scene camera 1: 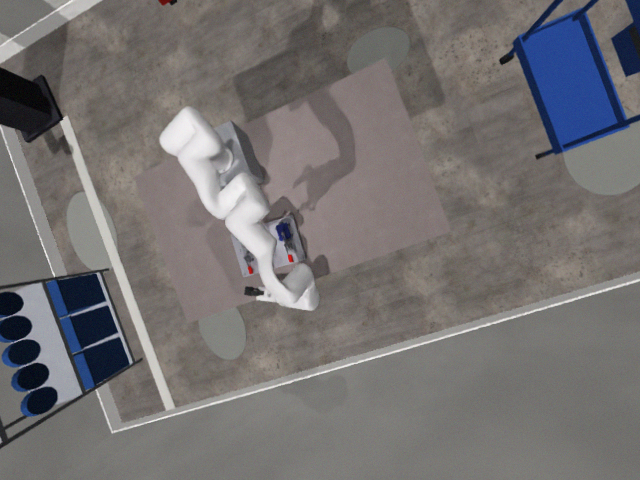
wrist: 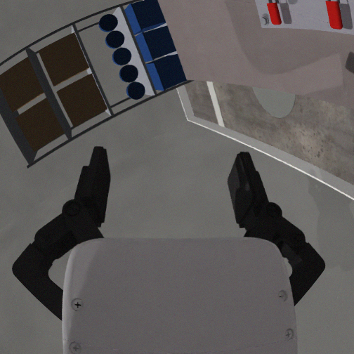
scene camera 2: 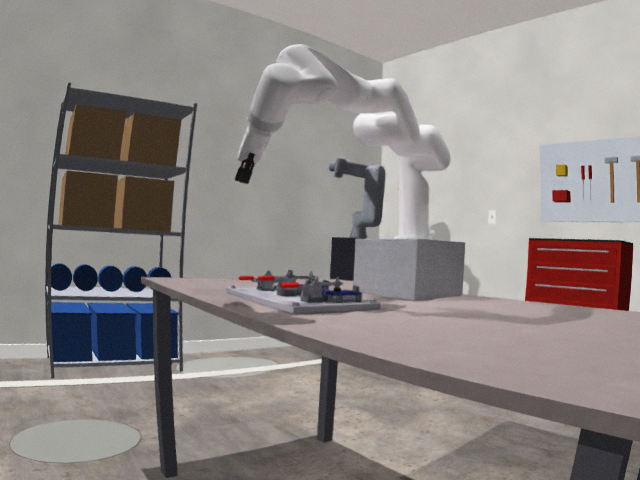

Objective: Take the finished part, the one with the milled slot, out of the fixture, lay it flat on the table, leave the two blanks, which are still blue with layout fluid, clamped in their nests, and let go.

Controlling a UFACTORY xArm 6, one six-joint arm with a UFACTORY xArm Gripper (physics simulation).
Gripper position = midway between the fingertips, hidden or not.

Note:
In view: the gripper (scene camera 2: 246,165) and a fixture plate (scene camera 2: 269,298).
The gripper also shows in the wrist view (wrist: 171,163). The fixture plate shows as well in scene camera 1 (scene camera 1: 280,258).

